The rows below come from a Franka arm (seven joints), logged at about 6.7 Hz.
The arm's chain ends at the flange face. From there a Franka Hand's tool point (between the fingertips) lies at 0.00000 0.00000 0.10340 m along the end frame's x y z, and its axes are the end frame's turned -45 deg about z.
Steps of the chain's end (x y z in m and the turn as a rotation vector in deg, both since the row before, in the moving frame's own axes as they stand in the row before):
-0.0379 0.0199 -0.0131 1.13 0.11 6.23
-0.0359 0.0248 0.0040 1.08 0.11 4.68
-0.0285 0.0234 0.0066 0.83 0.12 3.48
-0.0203 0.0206 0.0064 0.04 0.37 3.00
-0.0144 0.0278 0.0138 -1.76 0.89 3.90
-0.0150 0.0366 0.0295 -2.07 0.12 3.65
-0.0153 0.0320 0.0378 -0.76 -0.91 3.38
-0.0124 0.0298 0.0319 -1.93 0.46 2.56
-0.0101 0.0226 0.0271 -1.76 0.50 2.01
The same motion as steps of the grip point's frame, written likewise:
-0.0392 -0.0139 -0.0131 0.72 0.88 6.23
-0.0414 -0.0090 0.0040 0.69 0.84 4.68
-0.0355 -0.0045 0.0066 0.50 0.67 3.48
-0.0284 0.0006 0.0064 -0.23 0.29 3.00
-0.0311 0.0128 0.0137 -1.87 -0.62 3.90
-0.0391 0.0180 0.0294 -1.55 -1.38 3.65
-0.0356 0.0116 0.0378 0.11 -1.18 3.38
-0.0318 0.0153 0.0318 -1.69 -1.04 2.56
-0.0248 0.0117 0.0270 -1.60 -0.89 2.01

